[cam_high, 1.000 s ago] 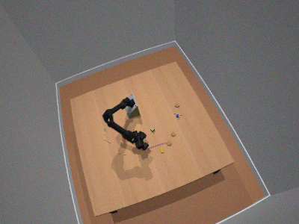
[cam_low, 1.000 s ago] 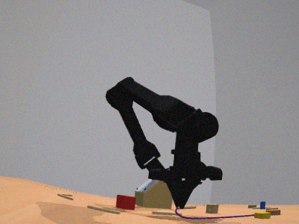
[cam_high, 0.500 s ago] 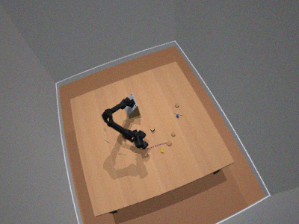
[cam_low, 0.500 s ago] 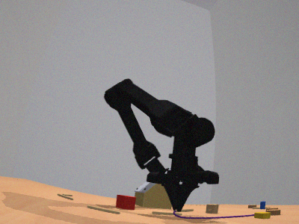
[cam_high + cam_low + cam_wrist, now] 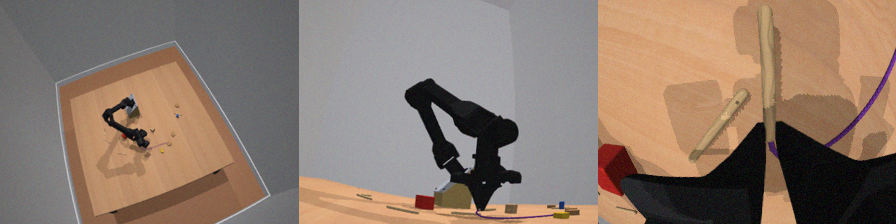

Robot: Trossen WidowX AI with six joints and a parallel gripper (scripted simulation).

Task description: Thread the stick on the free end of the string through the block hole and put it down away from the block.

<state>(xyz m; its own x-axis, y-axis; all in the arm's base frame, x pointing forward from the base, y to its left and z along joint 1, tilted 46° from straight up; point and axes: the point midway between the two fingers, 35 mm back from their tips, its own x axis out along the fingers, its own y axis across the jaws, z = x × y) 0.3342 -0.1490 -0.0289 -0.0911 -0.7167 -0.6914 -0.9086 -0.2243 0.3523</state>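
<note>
The wooden block is 7 cm behind my gripper tip and 15 cm to the left of it. Round my gripper tip: yellow piece 15 cm ahead, 14 cm to the left, 1 cm below; then red cube 13 cm behind, 11 cm to the right; then thin wooden stick 1 cm behind, 1 cm to the left.
</note>
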